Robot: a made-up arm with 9 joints.
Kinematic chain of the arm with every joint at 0, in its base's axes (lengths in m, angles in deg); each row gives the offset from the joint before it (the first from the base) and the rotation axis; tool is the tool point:
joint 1: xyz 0 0 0.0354 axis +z
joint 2: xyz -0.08 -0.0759 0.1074 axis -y
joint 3: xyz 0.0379 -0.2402 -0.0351 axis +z
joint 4: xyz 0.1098 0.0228 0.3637 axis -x
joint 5: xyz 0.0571 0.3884 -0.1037 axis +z
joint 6: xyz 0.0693 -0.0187 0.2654 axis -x
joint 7: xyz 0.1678 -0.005 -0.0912 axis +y
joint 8: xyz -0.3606 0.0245 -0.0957 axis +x
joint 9: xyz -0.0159 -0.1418 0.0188 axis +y
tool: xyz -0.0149 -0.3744 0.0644
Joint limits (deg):
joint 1: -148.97..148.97
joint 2: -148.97..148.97
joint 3: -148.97..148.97
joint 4: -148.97..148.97
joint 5: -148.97..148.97
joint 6: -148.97..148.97
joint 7: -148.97..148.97
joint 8: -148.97..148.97
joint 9: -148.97..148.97
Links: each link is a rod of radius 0.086 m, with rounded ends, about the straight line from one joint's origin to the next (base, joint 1, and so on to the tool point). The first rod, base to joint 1, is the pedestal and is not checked.
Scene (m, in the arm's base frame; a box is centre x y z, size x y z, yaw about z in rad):
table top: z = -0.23
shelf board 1: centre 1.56 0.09 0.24 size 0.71 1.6 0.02 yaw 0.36
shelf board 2: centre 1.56 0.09 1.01 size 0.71 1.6 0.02 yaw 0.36
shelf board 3: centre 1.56 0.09 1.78 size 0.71 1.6 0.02 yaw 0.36
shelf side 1: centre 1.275 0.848 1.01 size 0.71 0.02 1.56 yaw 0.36
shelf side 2: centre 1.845 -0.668 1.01 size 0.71 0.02 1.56 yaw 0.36
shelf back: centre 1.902 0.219 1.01 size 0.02 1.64 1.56 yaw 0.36
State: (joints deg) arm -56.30 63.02 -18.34 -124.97 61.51 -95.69 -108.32 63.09 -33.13
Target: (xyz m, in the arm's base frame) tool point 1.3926 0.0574 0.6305
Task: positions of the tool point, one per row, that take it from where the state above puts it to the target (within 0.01 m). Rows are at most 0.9 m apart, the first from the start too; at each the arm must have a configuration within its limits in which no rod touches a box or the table.
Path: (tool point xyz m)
1: -1.3193 -0.1272 1.3987
2: -0.6529 -0.6237 1.6203
3: 0.1452 -0.7621 1.5046
4: 0.7555 -0.5294 1.1218
5: 0.9586 -0.1059 0.6304
6: 1.1925 -0.0432 0.6496
7: 1.3926 0.0575 0.6303

